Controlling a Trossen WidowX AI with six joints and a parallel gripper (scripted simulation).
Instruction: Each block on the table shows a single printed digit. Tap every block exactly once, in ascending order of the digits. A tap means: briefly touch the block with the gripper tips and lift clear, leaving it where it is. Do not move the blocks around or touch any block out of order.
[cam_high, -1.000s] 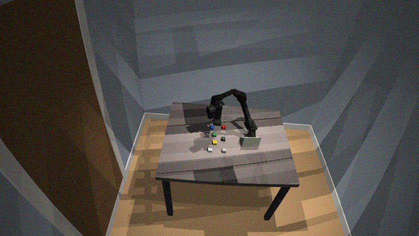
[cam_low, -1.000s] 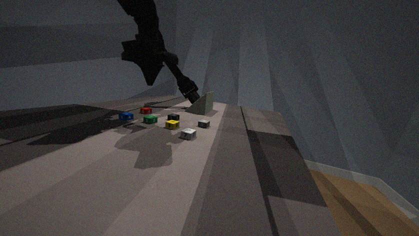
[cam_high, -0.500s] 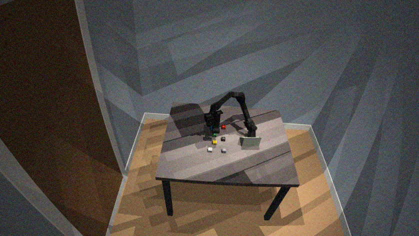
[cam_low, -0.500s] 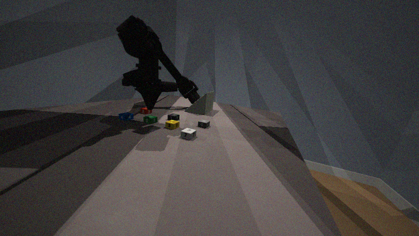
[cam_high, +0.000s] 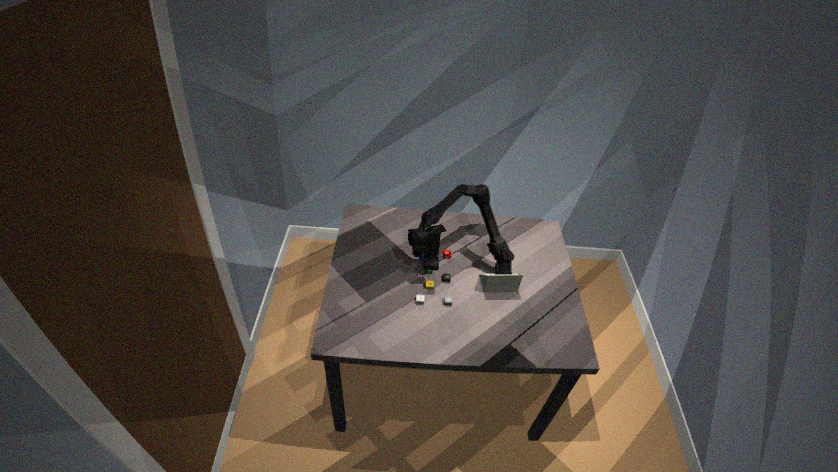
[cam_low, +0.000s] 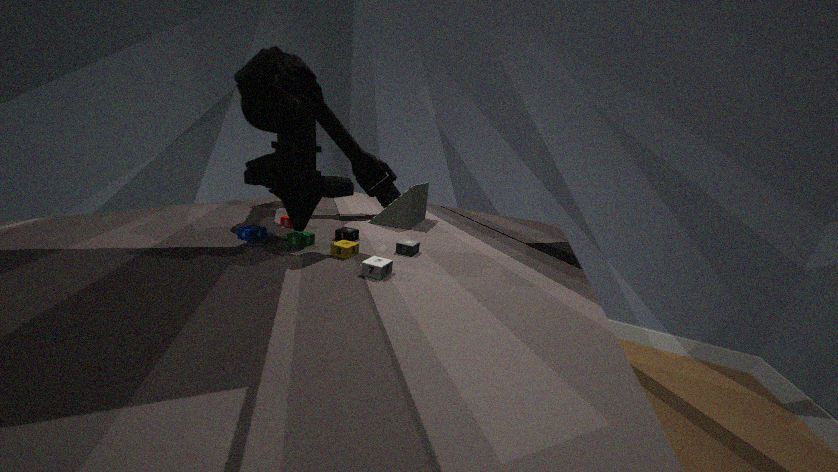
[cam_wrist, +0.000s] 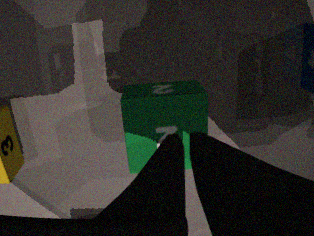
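The green block lies 10 mm to the left of my gripper tip and 10 mm below it. From my gripper tip the other things lie so: black block (80 mm behind, 40 mm to the left, 10 mm below); yellow block (100 mm to the left, 10 mm below, 10 mm behind); blue block (80 mm to the right, 30 mm ahead, 10 mm below).
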